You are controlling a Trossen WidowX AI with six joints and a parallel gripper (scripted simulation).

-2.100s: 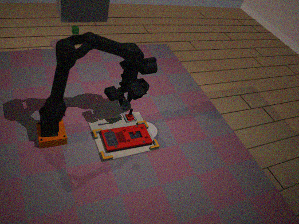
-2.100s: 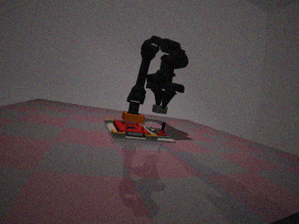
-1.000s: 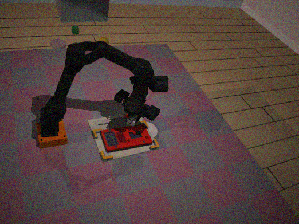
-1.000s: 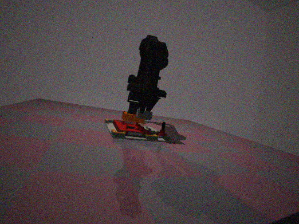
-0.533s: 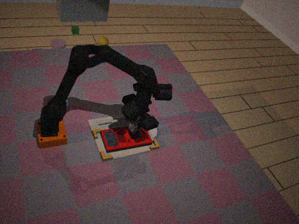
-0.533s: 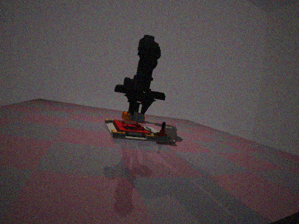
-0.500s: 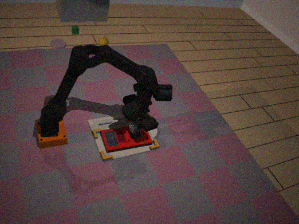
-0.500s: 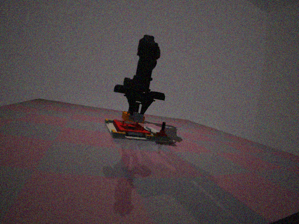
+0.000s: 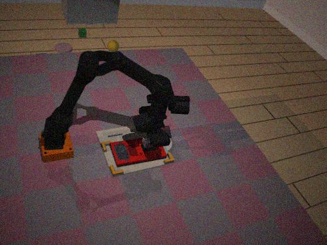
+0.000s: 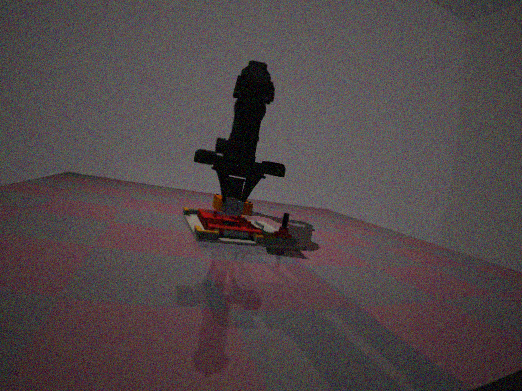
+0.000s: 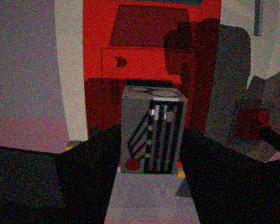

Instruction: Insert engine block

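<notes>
Right now my gripper tip is 10 mm above the grey ribbed engine block. Round my gripper tip: black upright stick (120 mm to the left, 30 mm below).
</notes>
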